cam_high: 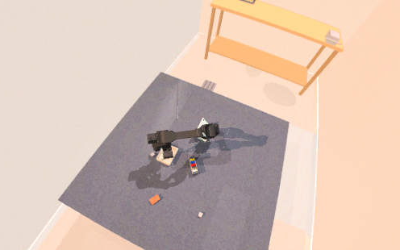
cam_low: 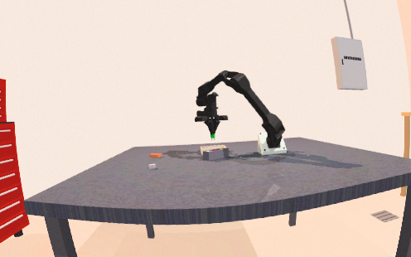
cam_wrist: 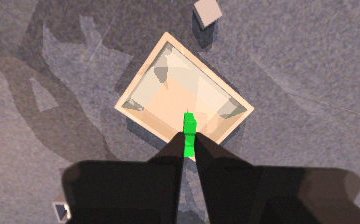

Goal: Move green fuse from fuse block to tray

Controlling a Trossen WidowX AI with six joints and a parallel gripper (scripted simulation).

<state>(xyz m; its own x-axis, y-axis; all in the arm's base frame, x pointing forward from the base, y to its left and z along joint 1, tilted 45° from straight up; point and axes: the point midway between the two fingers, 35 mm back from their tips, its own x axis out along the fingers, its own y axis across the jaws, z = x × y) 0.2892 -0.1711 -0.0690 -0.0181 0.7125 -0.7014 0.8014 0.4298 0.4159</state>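
Right now my gripper tip is 10 mm above the green fuse. The rest, counted from my gripper tip: orange block: 300 mm ahead, 90 mm below, 70 mm to the left; tray: 90 mm below.
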